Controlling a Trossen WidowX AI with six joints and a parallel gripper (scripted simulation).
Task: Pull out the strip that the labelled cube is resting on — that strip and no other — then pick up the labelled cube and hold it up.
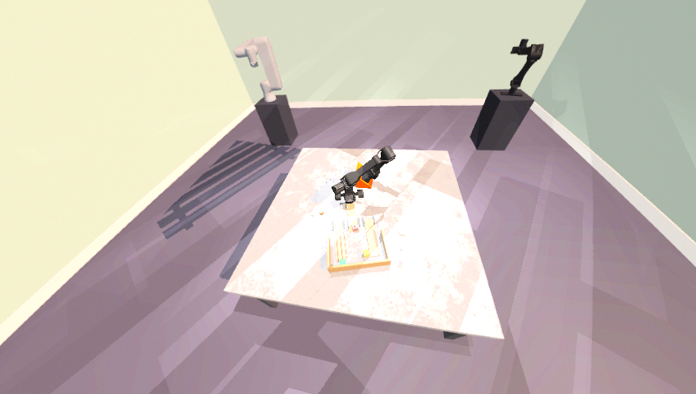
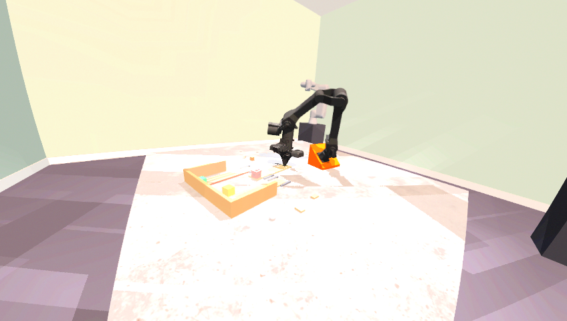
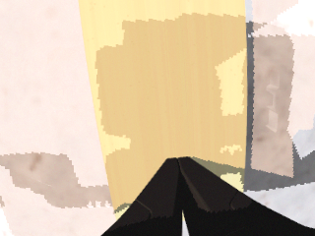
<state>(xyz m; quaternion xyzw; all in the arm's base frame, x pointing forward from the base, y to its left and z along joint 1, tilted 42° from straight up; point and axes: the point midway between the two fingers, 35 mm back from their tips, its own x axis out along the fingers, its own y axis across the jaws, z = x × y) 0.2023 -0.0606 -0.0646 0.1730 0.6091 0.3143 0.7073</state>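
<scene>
The wide pale yellow strip is 10 cm ahead of my gripper tip and 3 cm to the left of it. From my gripper tip the other things lie so: pink cube marked h (20 cm ahead, 6 cm to the left, 2 cm above).
</scene>
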